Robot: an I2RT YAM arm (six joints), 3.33 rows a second.
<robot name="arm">
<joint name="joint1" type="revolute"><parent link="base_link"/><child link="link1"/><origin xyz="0 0 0.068" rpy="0 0 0"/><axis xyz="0 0 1"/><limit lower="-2.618" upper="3.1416"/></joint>
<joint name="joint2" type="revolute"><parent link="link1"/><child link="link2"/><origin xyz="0.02 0.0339 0.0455" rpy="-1.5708 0 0"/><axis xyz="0 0 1"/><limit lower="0" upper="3.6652"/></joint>
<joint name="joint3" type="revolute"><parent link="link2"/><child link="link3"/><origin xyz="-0.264 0 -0.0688" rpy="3.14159 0 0"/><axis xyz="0 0 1"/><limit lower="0" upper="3.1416"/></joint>
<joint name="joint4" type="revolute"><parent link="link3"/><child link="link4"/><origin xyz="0.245 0.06 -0.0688" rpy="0 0 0"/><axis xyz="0 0 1"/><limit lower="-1.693" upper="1.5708"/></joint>
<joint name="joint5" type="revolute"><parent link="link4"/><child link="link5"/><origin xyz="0.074 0.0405 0.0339" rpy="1.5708 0 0"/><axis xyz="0 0 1"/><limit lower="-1.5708" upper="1.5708"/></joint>
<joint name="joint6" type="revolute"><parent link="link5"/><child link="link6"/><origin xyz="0.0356 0 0.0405" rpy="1.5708 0 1.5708"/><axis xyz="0 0 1"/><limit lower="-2.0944" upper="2.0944"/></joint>
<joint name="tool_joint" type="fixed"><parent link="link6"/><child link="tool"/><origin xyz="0 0 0" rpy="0 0 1.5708"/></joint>
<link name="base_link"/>
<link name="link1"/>
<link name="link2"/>
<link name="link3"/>
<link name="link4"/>
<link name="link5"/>
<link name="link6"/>
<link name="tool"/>
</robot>
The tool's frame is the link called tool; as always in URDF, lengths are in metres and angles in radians.
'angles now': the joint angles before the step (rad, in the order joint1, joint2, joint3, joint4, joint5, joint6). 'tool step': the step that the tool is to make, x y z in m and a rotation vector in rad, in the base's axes. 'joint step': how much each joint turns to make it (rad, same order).
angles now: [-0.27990 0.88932 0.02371 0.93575 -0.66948 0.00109]
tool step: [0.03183 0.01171 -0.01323 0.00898 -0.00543 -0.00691]
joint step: [0.12658 0.40259 0.04266 0.36353 0.13386 0.00039]
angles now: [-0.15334 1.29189 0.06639 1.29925 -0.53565 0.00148]
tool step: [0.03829 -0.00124 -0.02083 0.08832 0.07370 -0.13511]
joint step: [0.04597 0.32590 0.10555 0.16847 0.18460 0.07658]
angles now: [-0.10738 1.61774 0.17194 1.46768 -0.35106 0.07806]
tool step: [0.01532 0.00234 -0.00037 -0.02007 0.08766 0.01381]
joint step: [0.01669 -0.02515 0.07044 -0.19124 0.00361 -0.03038]
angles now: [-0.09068 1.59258 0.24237 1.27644 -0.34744 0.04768]
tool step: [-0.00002 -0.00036 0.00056 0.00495 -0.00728 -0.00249]
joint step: [-0.00137 0.00256 -0.00077 0.01217 0.00073 0.00602]
